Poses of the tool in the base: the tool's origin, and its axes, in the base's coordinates. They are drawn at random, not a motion.
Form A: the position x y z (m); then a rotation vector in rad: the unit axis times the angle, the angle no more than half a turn.
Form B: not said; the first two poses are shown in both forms.
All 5 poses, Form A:
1: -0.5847 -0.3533 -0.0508 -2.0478 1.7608 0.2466
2: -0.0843 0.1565 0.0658 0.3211 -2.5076 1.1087
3: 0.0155 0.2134 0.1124 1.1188 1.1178 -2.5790
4: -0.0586 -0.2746 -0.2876 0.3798 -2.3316 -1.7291
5: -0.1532 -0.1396 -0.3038 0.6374 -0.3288 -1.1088
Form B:
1: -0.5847 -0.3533 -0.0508 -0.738 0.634 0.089 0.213
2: -0.0843 0.1565 0.0658 0.114 -0.892 0.394 0.189
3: 0.0155 0.2134 0.1124 0.369 0.369 -0.851 0.058
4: -0.0586 -0.2746 -0.2876 0.129 -0.792 -0.587 0.107
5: -0.1532 -0.1396 -0.3038 0.296 -0.153 -0.515 0.790
